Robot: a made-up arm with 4 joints.
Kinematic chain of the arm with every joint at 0, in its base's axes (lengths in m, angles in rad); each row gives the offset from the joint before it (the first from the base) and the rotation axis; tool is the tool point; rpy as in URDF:
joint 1: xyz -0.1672 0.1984 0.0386 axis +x
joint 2: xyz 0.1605 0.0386 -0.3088 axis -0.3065 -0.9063 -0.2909
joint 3: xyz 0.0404 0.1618 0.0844 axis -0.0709 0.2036 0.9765
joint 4: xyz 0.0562 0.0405 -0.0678 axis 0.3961 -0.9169 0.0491
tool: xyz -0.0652 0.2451 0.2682 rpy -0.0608 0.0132 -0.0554
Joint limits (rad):
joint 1: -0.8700..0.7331
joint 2: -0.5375..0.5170
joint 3: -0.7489..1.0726
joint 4: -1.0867..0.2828
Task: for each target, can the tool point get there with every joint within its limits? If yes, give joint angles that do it. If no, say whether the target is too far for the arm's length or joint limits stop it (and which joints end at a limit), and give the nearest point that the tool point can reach.
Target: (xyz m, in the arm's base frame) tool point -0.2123 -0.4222 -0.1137
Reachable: no: joint limits stop it (at a limit: joint 1, joint 2, joint 3, joint 4) | nearest point -0.2633 0.3135 -0.3384 | short by 0.771 m
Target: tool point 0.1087 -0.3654 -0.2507
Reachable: no: joint limits stop it (at a limit: joint 1, joint 2, joint 3, joint 4) | nearest point 0.4139 0.2197 -0.4556 | short by 0.691 m
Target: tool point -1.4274 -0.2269 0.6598
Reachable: no: too far | nearest point -0.2087 0.4320 0.2267 | short by 1.452 m
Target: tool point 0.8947 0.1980 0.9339
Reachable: no: too far | nearest point 0.3424 0.4324 0.2584 | short by 0.904 m
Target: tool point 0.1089 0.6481 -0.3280
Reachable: yes | joints -0.4875 0.0542 0.1918 -0.6373
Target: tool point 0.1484 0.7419 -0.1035
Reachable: yes | joints -0.0746 0.2882 0.0256 -0.6149
